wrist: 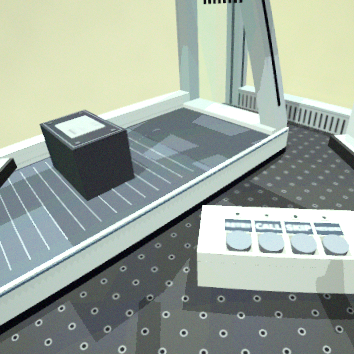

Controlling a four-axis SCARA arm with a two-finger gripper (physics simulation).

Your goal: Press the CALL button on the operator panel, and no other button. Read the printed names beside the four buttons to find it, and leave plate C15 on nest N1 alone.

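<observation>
The white operator panel is at the right, cut off by the view's edge. Four round grey buttons sit in a row on it. The label reading CALL is above the second button from the left. The third button is labelled SKIP. The labels of the first button and the fourth button are too blurred to read surely. My gripper is open and empty, its dark fingertips at the left and right edges. Neither the name C15 nor N1 is readable.
A dark block with a pale square top stands on the striped, rimmed bed at the left. A grey upright frame rises at the bed's far end. A slotted white rail runs behind, and the floor has ringed holes.
</observation>
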